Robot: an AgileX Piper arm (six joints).
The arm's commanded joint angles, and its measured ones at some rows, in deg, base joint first. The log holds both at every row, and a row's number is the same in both.
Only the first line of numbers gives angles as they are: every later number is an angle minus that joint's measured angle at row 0.
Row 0, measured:
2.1, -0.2, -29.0, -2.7, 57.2, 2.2
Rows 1 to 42, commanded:
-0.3, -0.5, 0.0, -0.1, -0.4, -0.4
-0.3, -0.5, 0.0, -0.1, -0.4, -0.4
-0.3, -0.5, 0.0, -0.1, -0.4, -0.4
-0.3, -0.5, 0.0, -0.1, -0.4, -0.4
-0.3, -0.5, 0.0, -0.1, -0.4, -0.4
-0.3, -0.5, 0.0, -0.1, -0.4, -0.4
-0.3, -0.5, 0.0, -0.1, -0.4, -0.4
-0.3, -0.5, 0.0, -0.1, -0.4, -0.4
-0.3, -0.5, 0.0, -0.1, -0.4, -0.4
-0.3, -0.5, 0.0, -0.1, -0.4, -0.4
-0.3, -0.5, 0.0, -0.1, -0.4, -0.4
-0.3, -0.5, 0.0, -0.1, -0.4, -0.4
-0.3, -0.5, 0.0, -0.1, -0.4, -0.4
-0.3, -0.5, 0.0, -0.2, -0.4, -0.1
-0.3, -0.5, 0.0, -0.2, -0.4, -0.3
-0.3, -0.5, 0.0, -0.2, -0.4, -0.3
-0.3, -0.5, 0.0, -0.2, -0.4, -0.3
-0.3, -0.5, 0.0, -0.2, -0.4, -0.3
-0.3, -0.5, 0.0, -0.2, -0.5, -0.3
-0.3, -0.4, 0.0, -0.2, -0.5, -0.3
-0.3, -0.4, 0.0, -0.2, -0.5, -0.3
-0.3, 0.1, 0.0, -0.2, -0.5, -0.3
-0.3, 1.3, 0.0, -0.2, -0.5, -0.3
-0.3, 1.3, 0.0, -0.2, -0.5, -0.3
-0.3, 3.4, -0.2, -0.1, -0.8, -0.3
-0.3, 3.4, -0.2, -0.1, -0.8, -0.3
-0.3, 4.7, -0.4, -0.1, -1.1, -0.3
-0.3, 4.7, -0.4, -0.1, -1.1, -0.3
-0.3, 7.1, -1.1, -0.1, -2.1, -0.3
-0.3, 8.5, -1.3, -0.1, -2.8, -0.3
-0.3, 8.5, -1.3, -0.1, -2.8, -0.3
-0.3, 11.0, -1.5, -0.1, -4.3, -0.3
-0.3, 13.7, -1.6, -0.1, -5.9, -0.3
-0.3, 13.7, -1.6, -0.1, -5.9, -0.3
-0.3, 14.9, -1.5, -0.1, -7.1, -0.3
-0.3, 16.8, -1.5, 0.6, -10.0, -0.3
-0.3, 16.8, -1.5, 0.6, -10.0, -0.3
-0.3, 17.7, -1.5, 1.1, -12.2, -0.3
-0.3, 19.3, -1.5, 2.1, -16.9, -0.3
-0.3, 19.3, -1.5, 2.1, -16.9, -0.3
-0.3, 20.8, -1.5, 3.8, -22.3, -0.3
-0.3, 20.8, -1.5, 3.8, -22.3, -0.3
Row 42, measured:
0.0, 19.2, -1.1, 1.8, -15.1, 0.0
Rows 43 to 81, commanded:
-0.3, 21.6, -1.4, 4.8, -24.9, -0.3
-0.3, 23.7, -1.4, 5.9, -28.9, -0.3
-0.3, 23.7, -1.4, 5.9, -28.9, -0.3
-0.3, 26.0, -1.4, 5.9, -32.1, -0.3
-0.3, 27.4, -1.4, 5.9, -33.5, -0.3
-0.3, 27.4, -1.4, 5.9, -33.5, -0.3
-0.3, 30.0, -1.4, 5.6, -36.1, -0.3
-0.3, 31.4, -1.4, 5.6, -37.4, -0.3
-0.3, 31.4, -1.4, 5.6, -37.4, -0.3
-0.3, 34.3, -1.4, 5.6, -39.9, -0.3
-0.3, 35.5, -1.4, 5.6, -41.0, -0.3
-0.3, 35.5, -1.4, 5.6, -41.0, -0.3
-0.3, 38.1, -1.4, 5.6, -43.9, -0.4
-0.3, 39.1, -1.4, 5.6, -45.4, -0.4
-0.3, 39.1, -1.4, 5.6, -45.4, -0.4
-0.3, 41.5, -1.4, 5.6, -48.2, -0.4
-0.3, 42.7, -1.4, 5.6, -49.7, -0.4
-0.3, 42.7, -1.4, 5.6, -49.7, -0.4
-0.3, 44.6, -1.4, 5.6, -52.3, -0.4
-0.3, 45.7, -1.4, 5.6, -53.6, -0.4
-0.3, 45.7, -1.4, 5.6, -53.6, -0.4
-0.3, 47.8, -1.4, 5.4, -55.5, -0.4
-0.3, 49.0, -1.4, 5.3, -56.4, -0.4
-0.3, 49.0, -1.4, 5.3, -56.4, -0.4
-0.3, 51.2, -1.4, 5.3, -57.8, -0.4
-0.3, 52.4, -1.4, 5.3, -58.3, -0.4
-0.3, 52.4, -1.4, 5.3, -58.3, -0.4
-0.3, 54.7, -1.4, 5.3, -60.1, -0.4
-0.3, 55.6, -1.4, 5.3, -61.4, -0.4
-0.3, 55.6, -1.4, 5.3, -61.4, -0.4
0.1, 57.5, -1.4, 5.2, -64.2, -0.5
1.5, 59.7, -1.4, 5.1, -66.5, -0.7
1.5, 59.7, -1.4, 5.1, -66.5, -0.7
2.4, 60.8, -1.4, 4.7, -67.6, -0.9
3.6, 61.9, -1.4, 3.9, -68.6, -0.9
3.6, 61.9, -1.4, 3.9, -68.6, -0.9
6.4, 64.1, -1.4, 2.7, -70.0, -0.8
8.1, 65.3, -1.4, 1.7, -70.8, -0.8
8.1, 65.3, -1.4, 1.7, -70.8, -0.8
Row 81, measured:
6.4, 64.0, -1.1, 3.4, -68.9, -0.2
